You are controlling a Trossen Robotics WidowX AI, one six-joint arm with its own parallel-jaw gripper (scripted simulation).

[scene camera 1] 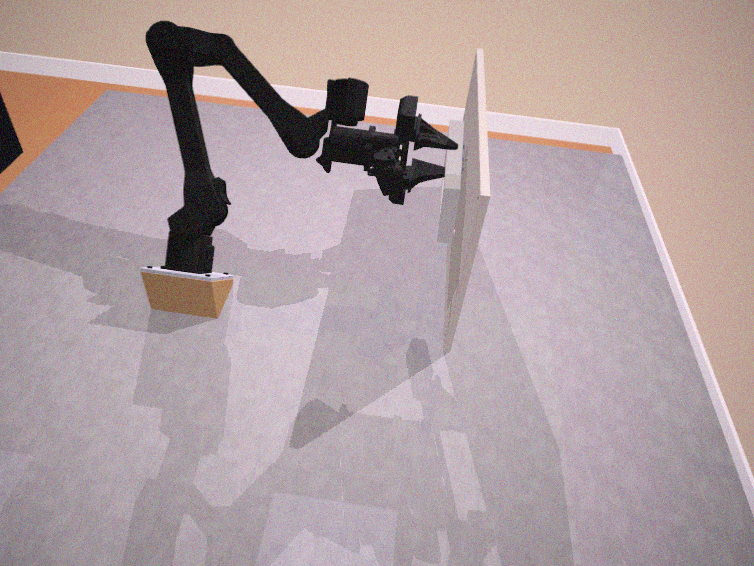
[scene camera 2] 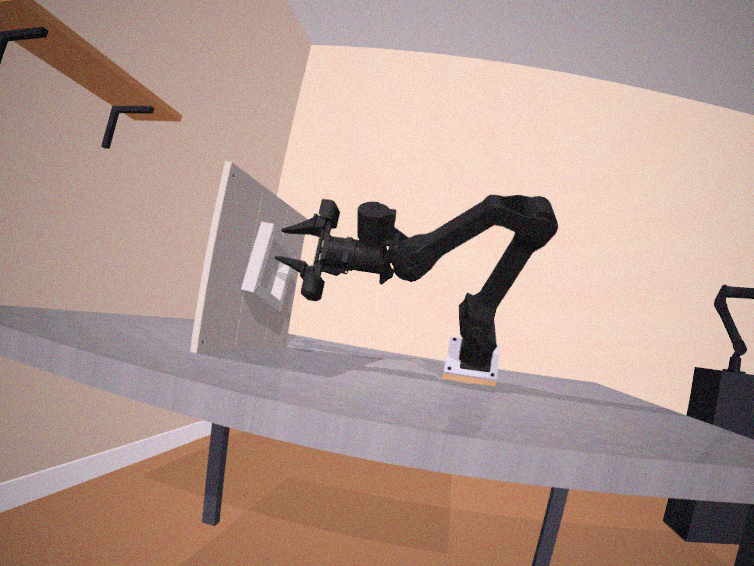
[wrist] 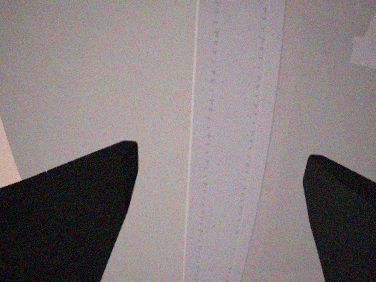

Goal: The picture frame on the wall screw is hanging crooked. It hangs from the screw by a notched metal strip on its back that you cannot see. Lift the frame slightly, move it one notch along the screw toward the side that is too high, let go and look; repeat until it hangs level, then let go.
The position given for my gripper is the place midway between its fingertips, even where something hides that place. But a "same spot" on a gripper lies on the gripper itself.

Scene:
my gripper: scene camera 1 455, 160; scene camera 2; wrist
picture frame: scene camera 1 451, 183; scene camera 2; wrist
same spot on my gripper: [wrist: 70, 216] = [scene camera 2: 303, 234]
same spot on picture frame: [wrist: 268, 91] = [scene camera 2: 287, 253]

